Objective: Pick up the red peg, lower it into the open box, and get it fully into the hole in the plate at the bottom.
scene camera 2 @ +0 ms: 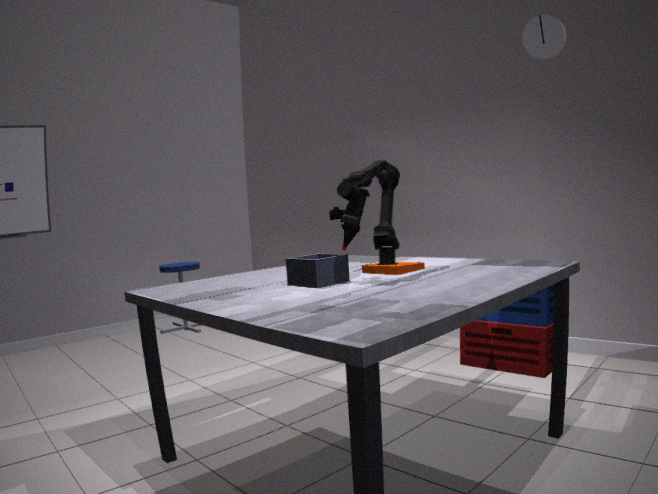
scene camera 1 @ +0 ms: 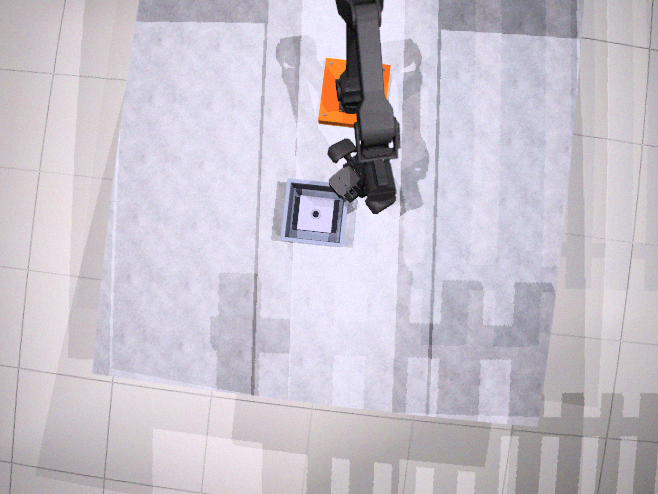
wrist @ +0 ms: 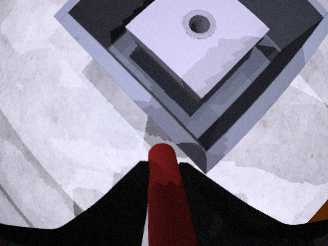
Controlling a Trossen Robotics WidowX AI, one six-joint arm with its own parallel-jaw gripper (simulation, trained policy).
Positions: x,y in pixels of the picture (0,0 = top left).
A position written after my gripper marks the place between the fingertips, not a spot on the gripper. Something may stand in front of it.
My gripper shows in scene camera 2 (pixel 344 246), in scene camera 1 (pixel 353 192) and in the wrist view (pixel 163 170).
